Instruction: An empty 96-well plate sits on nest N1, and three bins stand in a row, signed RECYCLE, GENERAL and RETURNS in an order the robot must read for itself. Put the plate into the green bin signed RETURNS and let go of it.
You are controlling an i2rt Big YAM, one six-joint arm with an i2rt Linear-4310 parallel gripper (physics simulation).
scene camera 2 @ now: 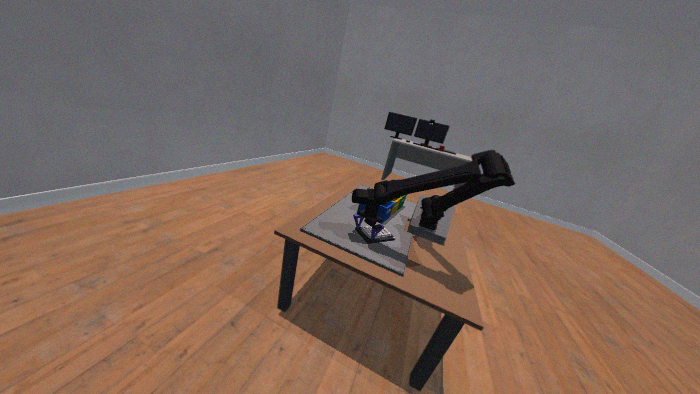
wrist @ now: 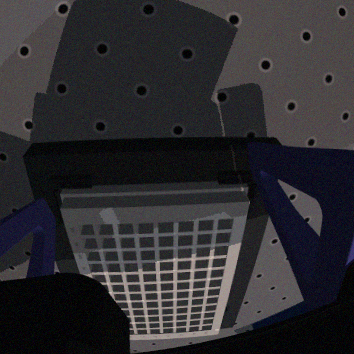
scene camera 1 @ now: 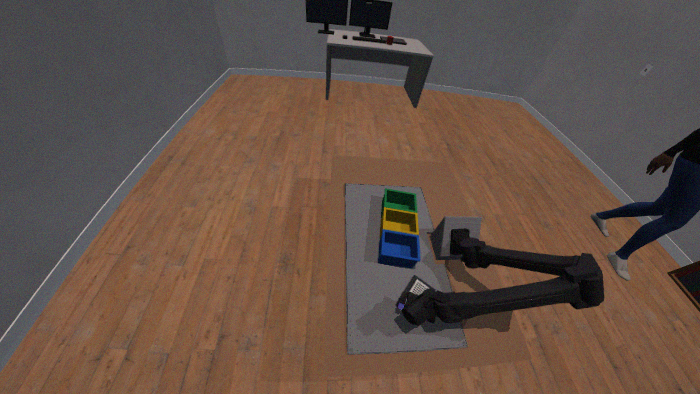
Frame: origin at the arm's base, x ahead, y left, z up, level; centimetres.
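Seen in the pictures: gripper, fingertip midpoint: (scene camera 2: 364,233) (wrist: 142,182); arm's base, origin of the base link: (scene camera 2: 429,217) (scene camera 1: 458,241).
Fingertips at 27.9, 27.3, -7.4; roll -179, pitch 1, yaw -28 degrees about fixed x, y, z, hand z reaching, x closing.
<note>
Pixels of each thing's top centre, then the offset from my fingertips to it, as dx, dy, dz. "*": a spot on its surface instead.
- white 96-well plate, middle of its top: (wrist: 158,292) (scene camera 1: 419,296) (scene camera 2: 376,230) -4.2, -5.3, +1.0
- black nest, middle of its top: (wrist: 158,280) (scene camera 1: 418,297) (scene camera 2: 375,231) -4.2, -5.3, +0.1
- green bin, surface spot: (scene camera 1: 401,206) * -7.8, -54.3, -1.1
- yellow bin, middle of its top: (scene camera 1: 400,220) (scene camera 2: 386,194) -1.2, -38.7, +8.3
The white 96-well plate (scene camera 1: 419,287) (scene camera 2: 378,231) (wrist: 165,252) sits flat in the black nest (wrist: 145,159). My gripper (scene camera 2: 366,232) (wrist: 142,182) is open, with its blue fingers on opposite sides of the plate and nothing held between them. In scene camera 1 the wrist hides most of the fingers. The green bin (scene camera 1: 401,206) (scene camera 2: 403,201) is at the far end of the row, beside the yellow bin (scene camera 1: 401,227) (scene camera 2: 395,207). The blue bin (scene camera 1: 399,256) (scene camera 2: 385,212) is nearest the nest. The bins' signs cannot be read in these views.
The bins and nest stand on a grey perforated mat (scene camera 1: 365,300) (scene camera 2: 330,221) on a brown table (scene camera 2: 360,270). The arm's base stands on a grey block (scene camera 1: 472,222) beside the bin row. A white desk (scene camera 1: 375,49) with monitors is behind. A person's legs (scene camera 1: 665,212) show at the right.
</note>
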